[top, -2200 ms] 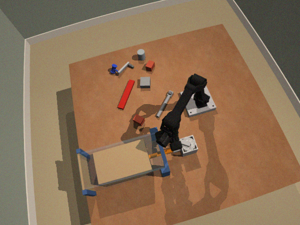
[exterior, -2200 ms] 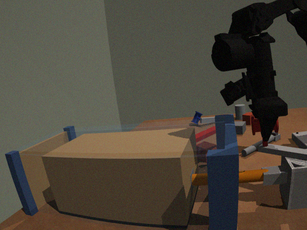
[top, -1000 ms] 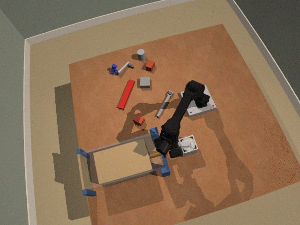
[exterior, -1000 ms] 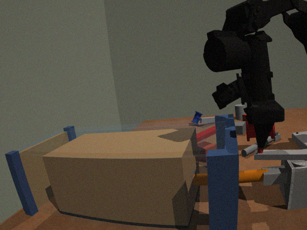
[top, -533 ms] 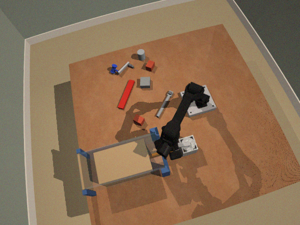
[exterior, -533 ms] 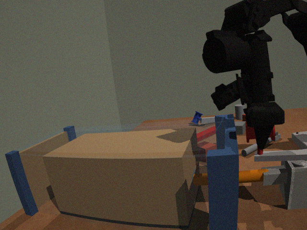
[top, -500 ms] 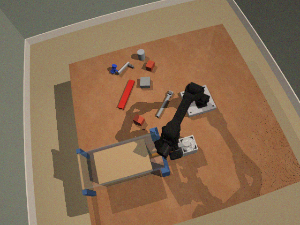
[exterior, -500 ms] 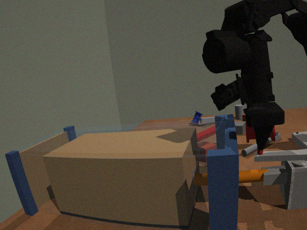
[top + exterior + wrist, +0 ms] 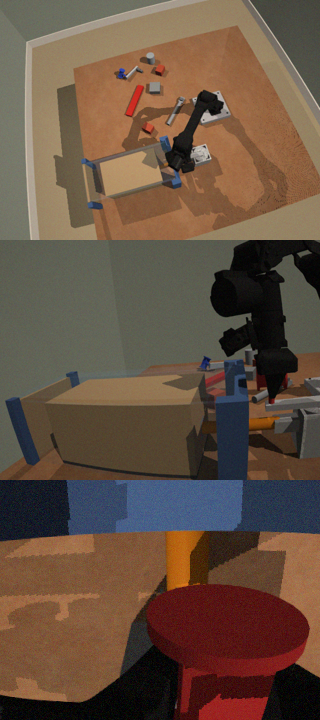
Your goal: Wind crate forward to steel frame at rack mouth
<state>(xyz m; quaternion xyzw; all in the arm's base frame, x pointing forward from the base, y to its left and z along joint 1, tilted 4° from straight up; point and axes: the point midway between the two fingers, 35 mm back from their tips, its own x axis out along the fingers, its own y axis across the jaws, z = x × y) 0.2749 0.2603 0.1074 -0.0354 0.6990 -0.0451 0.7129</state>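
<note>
Right now the blue frame is 60 mm ahead of my gripper tip and 10 mm below it. The rest, counted from my gripper tip: red knob 20 mm above; winch handle 40 mm behind, 10 mm below; grey winch 120 mm behind, 80 mm below, 10 mm to the right.
</note>
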